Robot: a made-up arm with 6 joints.
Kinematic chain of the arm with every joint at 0, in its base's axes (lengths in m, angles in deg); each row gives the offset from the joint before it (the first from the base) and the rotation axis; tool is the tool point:
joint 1: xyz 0 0 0.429 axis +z
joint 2: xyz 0 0 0 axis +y
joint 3: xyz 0 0 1.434 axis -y
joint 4: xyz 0 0 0 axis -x
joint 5: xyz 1.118 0 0 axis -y
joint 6: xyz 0 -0.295 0 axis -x
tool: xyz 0 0 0
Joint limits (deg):
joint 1: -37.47..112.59
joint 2: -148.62..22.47
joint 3: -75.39..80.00
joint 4: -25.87..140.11
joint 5: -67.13..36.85
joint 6: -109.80..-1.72
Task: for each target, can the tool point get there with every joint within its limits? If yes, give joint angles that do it. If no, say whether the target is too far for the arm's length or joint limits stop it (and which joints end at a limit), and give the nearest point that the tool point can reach.
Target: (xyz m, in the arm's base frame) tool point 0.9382 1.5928 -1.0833
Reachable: no: joint limits stop it (at a limit: joint 2) | nearest point 0.5227 0.8873 0.7030 | short by 1.965 m
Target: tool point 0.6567 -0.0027 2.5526
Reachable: yes | joints 14.39 -10.42 15.83 55.79 -38.15 -80.18
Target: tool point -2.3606 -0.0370 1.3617
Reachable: yes | joints -5.82 -76.50 66.03 20.55 -31.53 -37.98
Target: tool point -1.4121 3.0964 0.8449
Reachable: no: too far | nearest point -1.8811 1.7270 0.7811 | short by 1.449 m
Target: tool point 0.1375 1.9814 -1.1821
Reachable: no: joint limits stop it (at a limit: joint 1, joint 2, joint 4) | nearest point -1.0583 1.0964 -1.6366 | short by 1.556 m
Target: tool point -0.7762 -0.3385 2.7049
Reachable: yes | joints 9.55 -37.41 39.35 45.97 13.18 -29.77
